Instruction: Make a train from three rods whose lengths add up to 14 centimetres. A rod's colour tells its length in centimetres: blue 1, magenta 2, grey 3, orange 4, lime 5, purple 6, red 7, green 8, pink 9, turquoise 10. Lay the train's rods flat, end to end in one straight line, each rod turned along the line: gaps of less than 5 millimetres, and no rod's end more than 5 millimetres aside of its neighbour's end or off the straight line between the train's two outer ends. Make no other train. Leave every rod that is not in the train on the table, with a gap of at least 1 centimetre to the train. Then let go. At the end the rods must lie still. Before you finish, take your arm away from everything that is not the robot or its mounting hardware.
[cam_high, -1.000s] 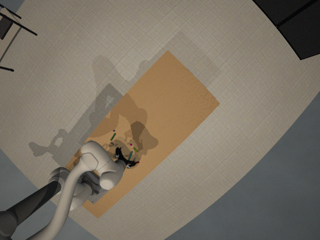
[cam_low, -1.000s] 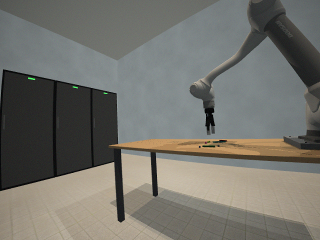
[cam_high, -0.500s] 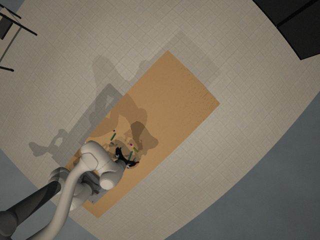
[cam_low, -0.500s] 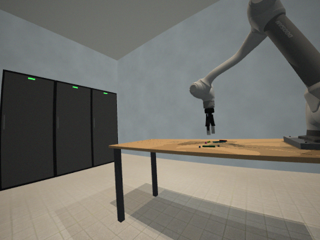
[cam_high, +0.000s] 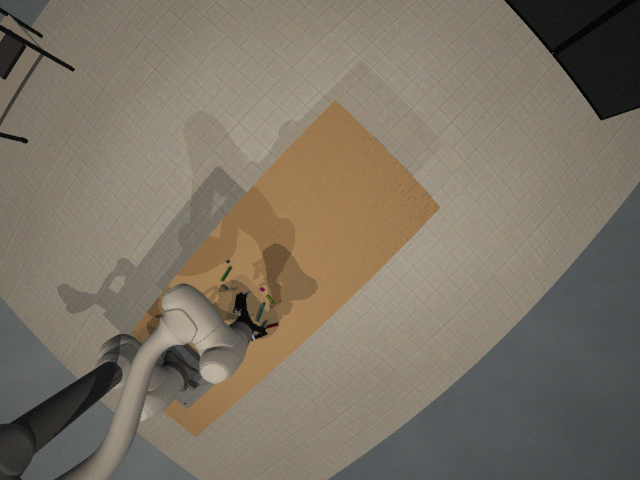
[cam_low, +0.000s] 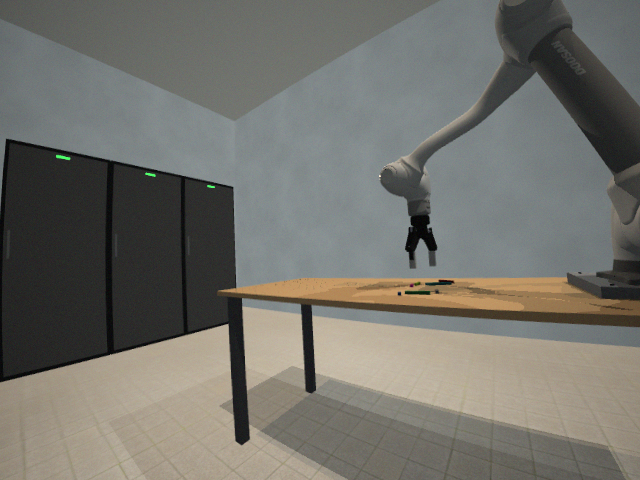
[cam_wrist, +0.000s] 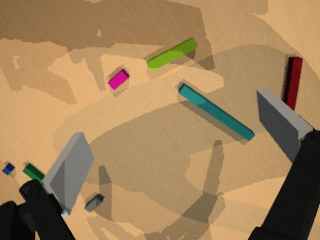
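The magenta rod lies 80 mm below my hand, 50 mm ahead of it and 30 mm to the left of it. The rest, counted from my hand: turquoise rod: 80 mm below, 50 mm behind, 30 mm to the right; red rod: 110 mm to the right, 80 mm below, 80 mm behind; lime rod: 80 mm below, 30 mm to the right, 30 mm ahead.
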